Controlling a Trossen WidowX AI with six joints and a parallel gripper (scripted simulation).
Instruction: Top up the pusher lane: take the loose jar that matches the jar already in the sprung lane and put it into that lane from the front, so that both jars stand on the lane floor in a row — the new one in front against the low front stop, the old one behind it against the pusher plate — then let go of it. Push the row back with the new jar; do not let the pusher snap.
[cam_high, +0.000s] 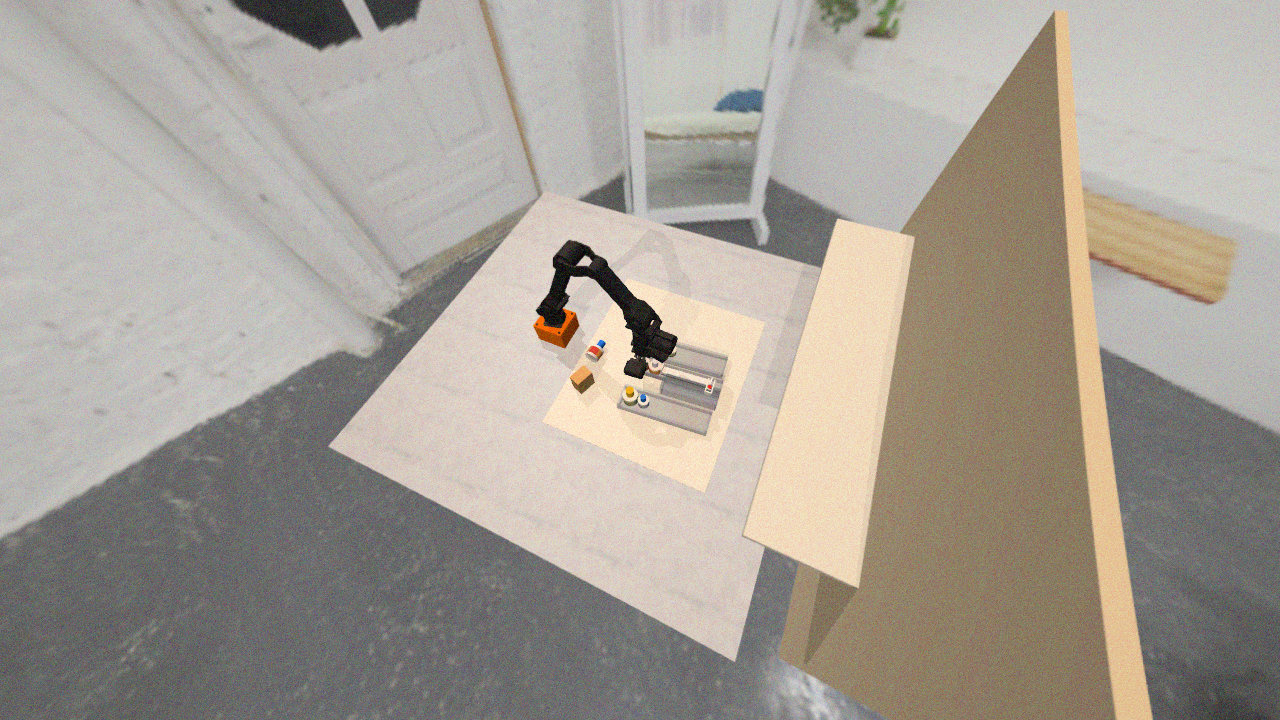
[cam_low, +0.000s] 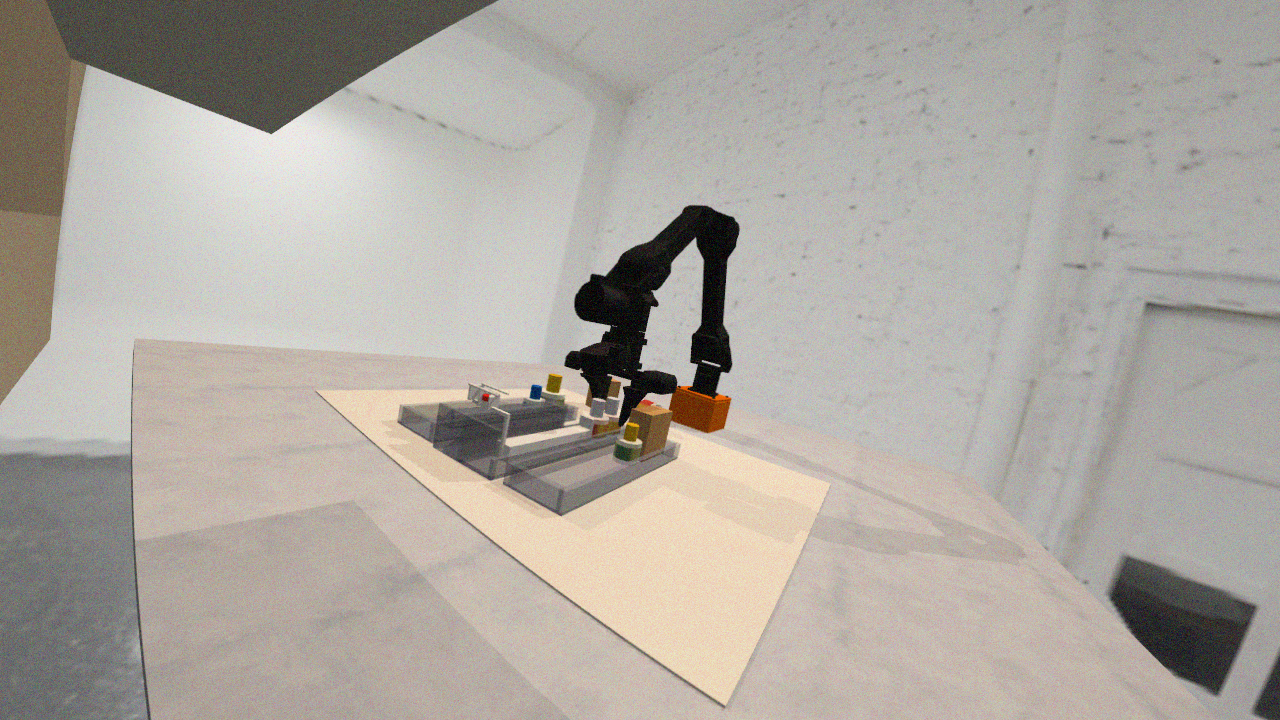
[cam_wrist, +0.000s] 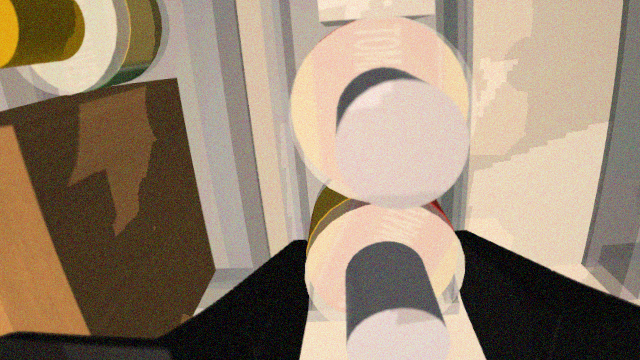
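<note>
The brown box is 8 cm to the left of my gripper tip, 3 cm ahead of it and 1 cm above it. Also, from my gripper tip: sprung lane 14 cm ahead, 4 cm to the right, 1 cm below.
</note>
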